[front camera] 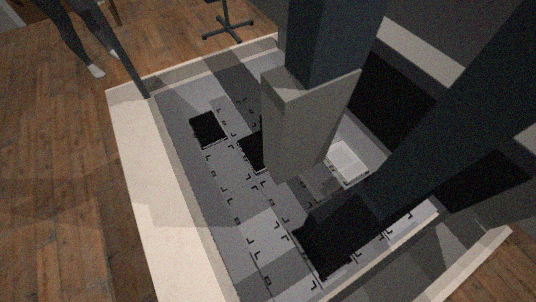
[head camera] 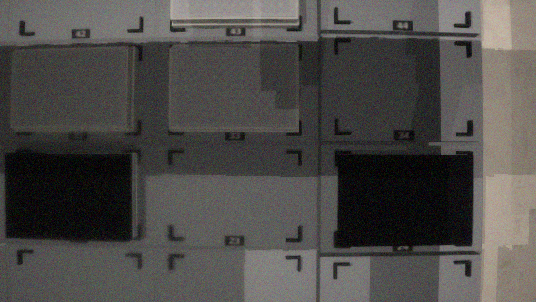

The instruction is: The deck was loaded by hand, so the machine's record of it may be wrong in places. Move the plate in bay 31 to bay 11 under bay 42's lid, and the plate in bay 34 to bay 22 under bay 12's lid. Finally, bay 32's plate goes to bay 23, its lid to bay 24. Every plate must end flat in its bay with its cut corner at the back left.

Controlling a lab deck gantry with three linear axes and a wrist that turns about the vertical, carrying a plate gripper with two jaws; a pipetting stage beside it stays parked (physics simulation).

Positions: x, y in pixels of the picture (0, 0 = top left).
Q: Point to a black lid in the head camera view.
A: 383, 200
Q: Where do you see a bay 24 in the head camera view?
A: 327, 216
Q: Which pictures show my gripper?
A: The front camera view only.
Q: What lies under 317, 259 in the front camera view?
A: A black lid.
